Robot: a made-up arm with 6 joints.
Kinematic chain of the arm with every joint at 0, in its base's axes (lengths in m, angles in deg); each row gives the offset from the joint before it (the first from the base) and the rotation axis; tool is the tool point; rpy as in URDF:
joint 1: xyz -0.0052 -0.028 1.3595 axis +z
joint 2: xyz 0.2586 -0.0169 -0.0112 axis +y
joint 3: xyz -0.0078 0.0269 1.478 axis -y
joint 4: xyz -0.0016 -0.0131 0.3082 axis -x
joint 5: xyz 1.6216 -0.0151 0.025 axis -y
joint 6: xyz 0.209 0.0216 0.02 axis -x
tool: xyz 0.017 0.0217 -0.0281 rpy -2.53 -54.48 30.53
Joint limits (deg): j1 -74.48..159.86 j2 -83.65..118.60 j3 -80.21..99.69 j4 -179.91..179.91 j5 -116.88..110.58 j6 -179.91..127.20
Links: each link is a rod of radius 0.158 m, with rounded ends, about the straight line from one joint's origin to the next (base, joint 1, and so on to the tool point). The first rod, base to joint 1, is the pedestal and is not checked.
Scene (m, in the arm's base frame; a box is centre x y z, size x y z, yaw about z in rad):
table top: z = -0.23
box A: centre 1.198 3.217 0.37 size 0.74 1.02 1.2 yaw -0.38
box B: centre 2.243 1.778 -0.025 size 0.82 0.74 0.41 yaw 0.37
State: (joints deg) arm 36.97 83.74 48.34 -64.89 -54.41 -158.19
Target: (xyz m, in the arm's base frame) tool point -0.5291 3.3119 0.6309
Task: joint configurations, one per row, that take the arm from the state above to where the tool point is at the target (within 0.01 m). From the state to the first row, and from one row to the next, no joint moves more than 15 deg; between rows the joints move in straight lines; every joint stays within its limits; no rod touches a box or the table.
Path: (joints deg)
1: 47.23 79.96 51.09 -65.23 -54.73 -158.10
2: 57.50 76.18 53.84 -65.56 -55.05 -158.02
3: 67.76 72.40 56.59 -65.90 -55.37 -157.93
4: 82.40 80.28 55.73 -66.26 -54.49 -157.78
5: 97.05 88.16 54.87 -66.63 -53.60 -157.63

